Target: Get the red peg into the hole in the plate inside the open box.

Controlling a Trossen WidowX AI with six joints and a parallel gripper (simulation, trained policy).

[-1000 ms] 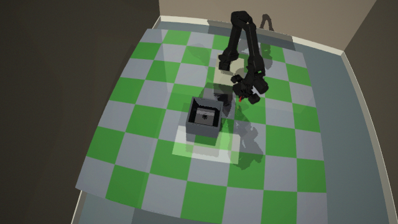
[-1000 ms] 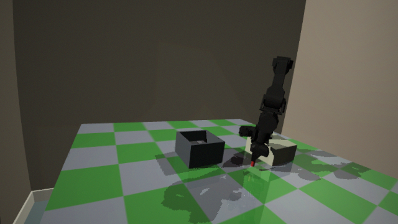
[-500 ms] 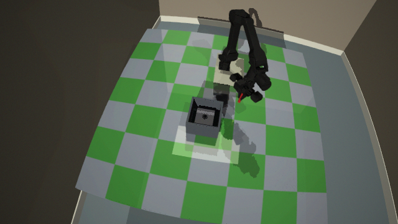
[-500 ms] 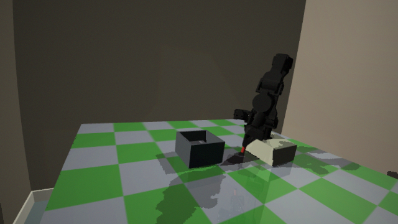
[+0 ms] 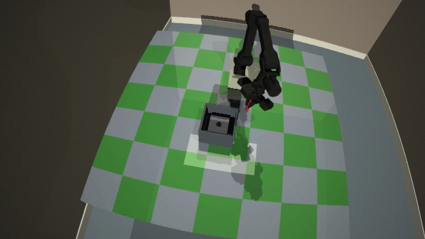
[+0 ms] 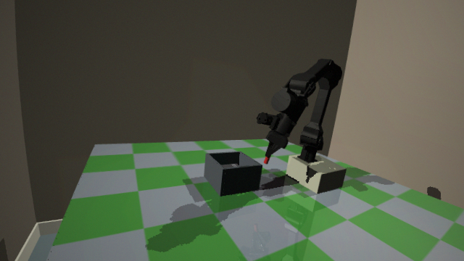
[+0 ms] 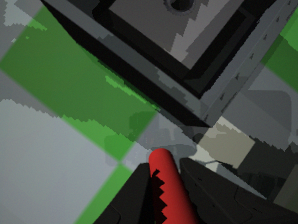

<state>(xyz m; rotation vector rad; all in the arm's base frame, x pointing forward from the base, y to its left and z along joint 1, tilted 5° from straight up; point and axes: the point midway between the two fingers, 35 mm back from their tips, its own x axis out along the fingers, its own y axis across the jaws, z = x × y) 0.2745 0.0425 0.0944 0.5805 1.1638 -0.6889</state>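
The grey plate is 5 cm ahead of my gripper tip, 12 cm to the right of it and 10 cm below it. The rest, counted from my gripper tip: red peg (1 cm behind, 1 cm to the left, 1 cm above); then dark box (5 cm ahead, 12 cm to the right, 12 cm below).
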